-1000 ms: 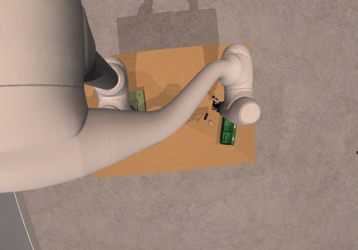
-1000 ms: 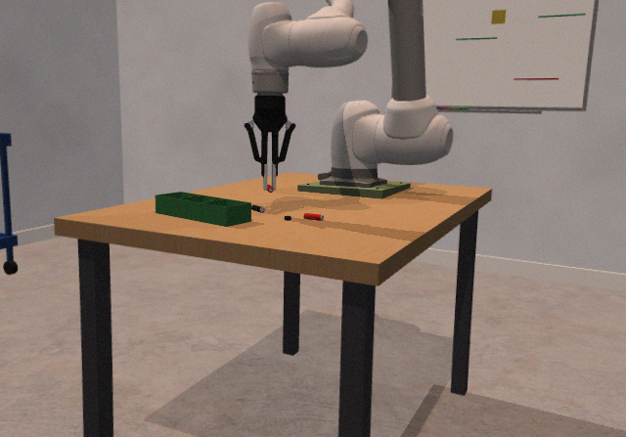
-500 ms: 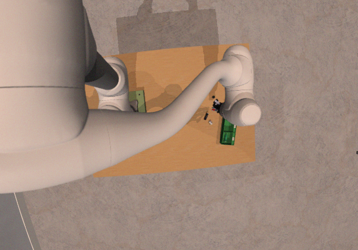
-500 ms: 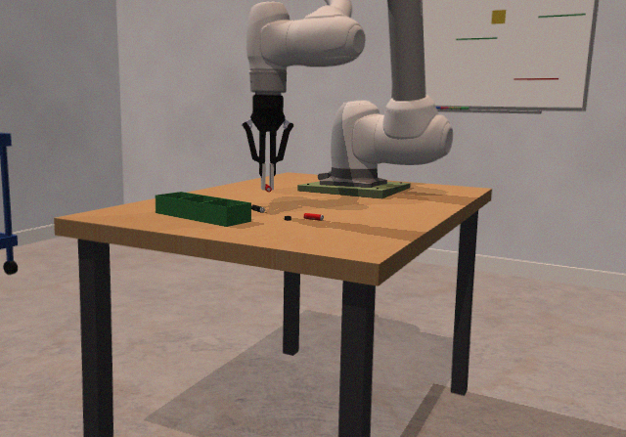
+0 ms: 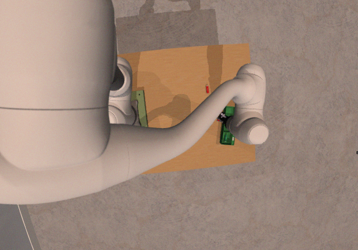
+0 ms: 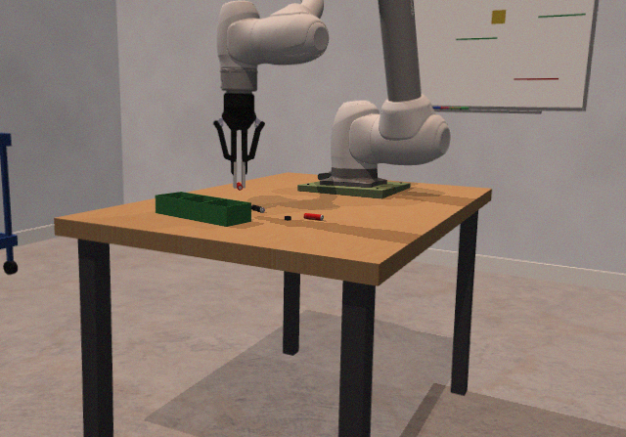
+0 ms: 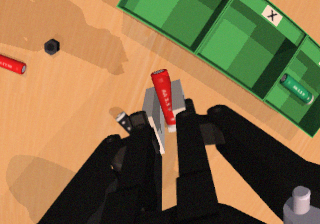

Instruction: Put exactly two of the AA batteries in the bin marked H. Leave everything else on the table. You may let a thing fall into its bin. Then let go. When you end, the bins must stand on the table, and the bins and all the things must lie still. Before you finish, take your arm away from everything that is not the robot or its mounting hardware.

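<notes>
My gripper is now 140 mm to the left of the green AA battery, 90 mm above it and 50 mm short of it. Also, from my hand: small white block: 100 mm below, 50 mm behind, 30 mm to the right; black AA battery: 100 mm below, 70 mm behind, 10 mm to the left; green bin row: 80 mm below, 70 mm ahead, 60 mm to the right.
</notes>
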